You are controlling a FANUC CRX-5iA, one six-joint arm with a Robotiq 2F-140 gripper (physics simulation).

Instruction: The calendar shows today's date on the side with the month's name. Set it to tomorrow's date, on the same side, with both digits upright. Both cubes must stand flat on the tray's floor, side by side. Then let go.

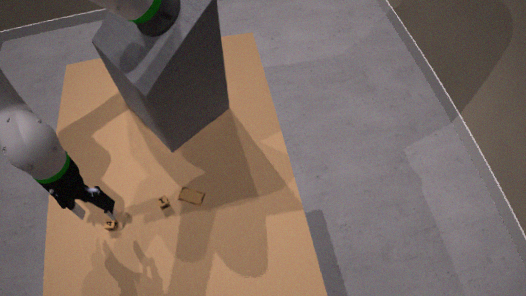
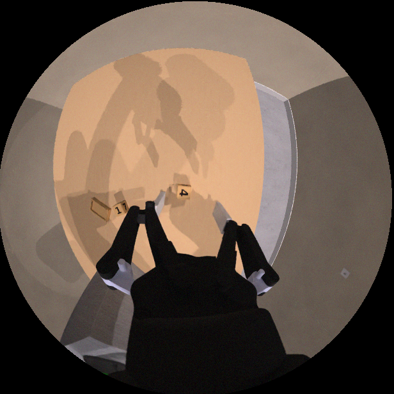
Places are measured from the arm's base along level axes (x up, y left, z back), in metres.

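Pixels of known places: gripper, fingertip midpoint: point(image 1: 98, 215); arm's base, link origin: point(image 1: 158, 11).
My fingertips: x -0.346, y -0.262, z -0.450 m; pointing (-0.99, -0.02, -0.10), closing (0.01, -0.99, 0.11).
Note:
For each thing: its top centre in the pictures, then the offset to it from my fingertips. "spot": a spot on its surface instead. Level surfaces: height alone.
- small wooden cube, top centre: point(image 1: 109, 223) dx -0.052, dy +0.012, dz -0.009 m
- second wooden cube, top centre: point(image 1: 162, 200) dx -0.052, dy +0.184, dz +0.048 m
- small wooden tray, surface spot: point(image 1: 191, 196) spot: dx -0.074, dy +0.275, dz +0.062 m
- tan table top, surface height: dx -0.084 m
A small wooden cube point(image 1: 110, 226) point(image 2: 183, 192) with a black 4 on its top stands on the tan table top. A second wooden cube point(image 1: 164, 202) point(image 2: 120, 208) stands beside the tray, apart from it; it shows a 1 on one face and what looks like a 7 on another. The small wooden tray point(image 1: 191, 196) point(image 2: 100, 209) holds no cube. The month's name cannot be read. My gripper point(image 1: 95, 214) point(image 2: 189, 203) is open above the table, near the cube with the 4, with no thing between its fingers.
The tan table top point(image 1: 240, 235) point(image 2: 220, 145) bears many shadows of the arm. The grey block-shaped pedestal point(image 1: 192, 85) point(image 2: 100, 310) under the arm's base stands behind the tray. Grey floor point(image 1: 350, 125) point(image 2: 276, 165) lies beyond the table top's edge.

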